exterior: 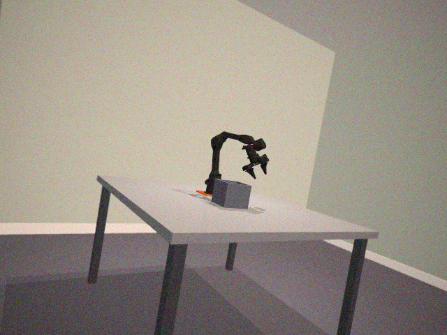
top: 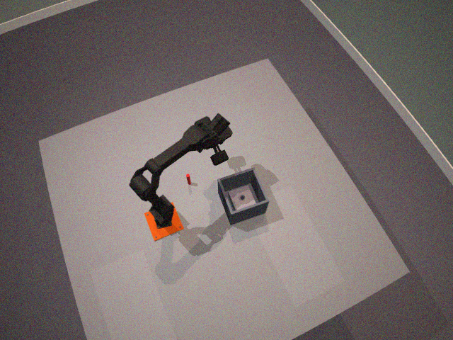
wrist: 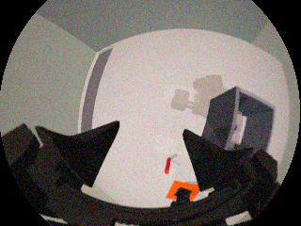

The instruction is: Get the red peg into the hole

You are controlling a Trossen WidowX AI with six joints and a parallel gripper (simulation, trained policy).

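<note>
Right now my gripper tip is 15 cm above the red peg, 14 cm past it and 7 cm to the left of it. From my gripper tip the other things lie so: pale plate 22 cm to the right, 14 cm below, 6 cm ahead.
</note>
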